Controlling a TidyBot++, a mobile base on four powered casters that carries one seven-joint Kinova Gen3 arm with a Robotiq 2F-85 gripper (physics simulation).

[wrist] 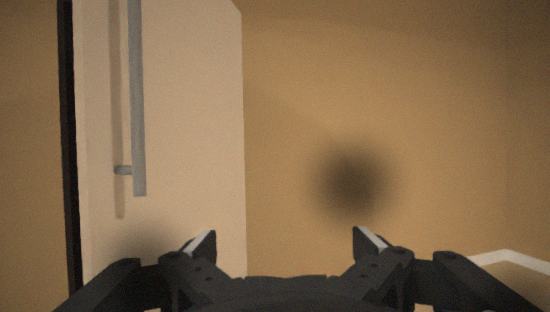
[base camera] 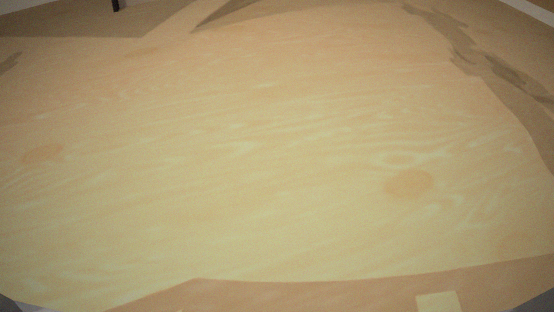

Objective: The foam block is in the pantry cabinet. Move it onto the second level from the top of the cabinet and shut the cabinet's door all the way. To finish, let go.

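Frame: origin at the arm's base, x left, y back, z up, level; centimetres.
Seen in the pictures: gripper, fingertip midpoint: [wrist: 284, 243].
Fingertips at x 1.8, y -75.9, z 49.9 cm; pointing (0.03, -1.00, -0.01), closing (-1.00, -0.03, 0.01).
Note:
Pixels of each thing's top centre, then the offset from my fingertips to it. "spot": a spot on its surface instead. Level surfaces: height alone.
- long grey bar handle, surface spot: [wrist: 136, 100] spot: dz +13.1, dx +20.7, dy -17.8 cm
- wooden floor, surface height: dz -89.5 cm
- thin black upright piece, surface spot: [base camera: 115, 5] spot: dz -86.7, dx +62.3, dy -49.7 cm
The pale cabinet door [wrist: 195, 125] stands upright in the left half of the wrist view, with its handle side showing. A long grey bar handle [wrist: 136, 100] runs up it near its left edge. A thin dark strip of the cabinet [wrist: 66, 125] shows along the door's left edge. How far the door stands from the cabinet front, I cannot tell. My gripper [wrist: 284, 243] is open and empty, its left finger in front of the door's lower part and its right finger in front of the wall. The foam block and the shelves do not show in either view.
A tan wall [wrist: 425, 125] fills the right of the wrist view, with a white skirting strip [wrist: 505, 256] low at the right. In the base view, the wooden floor [base camera: 250, 175] carries shadows, and a thin black upright piece [base camera: 115, 5] shows at the top left.

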